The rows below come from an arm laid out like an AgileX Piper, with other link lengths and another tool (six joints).
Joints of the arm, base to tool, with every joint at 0 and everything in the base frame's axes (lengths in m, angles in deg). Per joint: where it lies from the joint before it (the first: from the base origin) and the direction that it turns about. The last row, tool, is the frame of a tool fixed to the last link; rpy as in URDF.
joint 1: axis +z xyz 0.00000 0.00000 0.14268
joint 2: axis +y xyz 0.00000 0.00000 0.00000
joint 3: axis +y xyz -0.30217 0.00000 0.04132
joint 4: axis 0.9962 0 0.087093 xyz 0.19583 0.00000 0.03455
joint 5: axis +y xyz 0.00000 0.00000 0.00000
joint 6: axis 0.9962 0 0.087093 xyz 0.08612 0.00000 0.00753
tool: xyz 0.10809 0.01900 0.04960 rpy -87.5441 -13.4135 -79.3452
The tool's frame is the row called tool.
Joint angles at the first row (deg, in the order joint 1, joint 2, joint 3, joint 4, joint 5, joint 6):
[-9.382, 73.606, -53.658, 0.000, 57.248, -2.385]
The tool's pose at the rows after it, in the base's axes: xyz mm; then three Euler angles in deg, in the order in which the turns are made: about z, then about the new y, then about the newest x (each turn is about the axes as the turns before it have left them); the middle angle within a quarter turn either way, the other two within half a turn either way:
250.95, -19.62, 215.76, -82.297, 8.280, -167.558
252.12, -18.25, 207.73, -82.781, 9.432, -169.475
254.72, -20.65, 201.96, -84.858, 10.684, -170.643
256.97, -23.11, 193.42, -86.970, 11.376, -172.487
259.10, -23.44, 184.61, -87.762, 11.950, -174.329
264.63, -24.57, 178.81, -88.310, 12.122, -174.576
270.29, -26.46, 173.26, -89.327, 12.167, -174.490
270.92, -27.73, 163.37, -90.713, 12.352, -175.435
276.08, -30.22, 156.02, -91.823, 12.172, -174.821
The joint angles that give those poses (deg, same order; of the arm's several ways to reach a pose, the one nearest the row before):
[-9.382, 77.617, -54.232, 0.346, 58.945, -2.384]
[-9.382, 79.375, -54.231, 0.931, 59.332, -2.384]
[-10.165, 80.928, -54.407, 1.731, 59.389, -1.566]
[-10.371, 82.868, -54.409, 1.731, 59.335, 0.002]
[-10.372, 84.864, -54.409, 1.857, 59.216, 0.367]
[-10.373, 86.432, -54.409, 1.967, 57.909, 0.777]
[-10.371, 87.819, -54.228, 1.966, 56.238, 1.768]
[-10.373, 89.209, -53.031, 1.905, 54.560, 2.937]
[-10.374, 90.463, -51.997, 1.748, 51.618, 4.186]

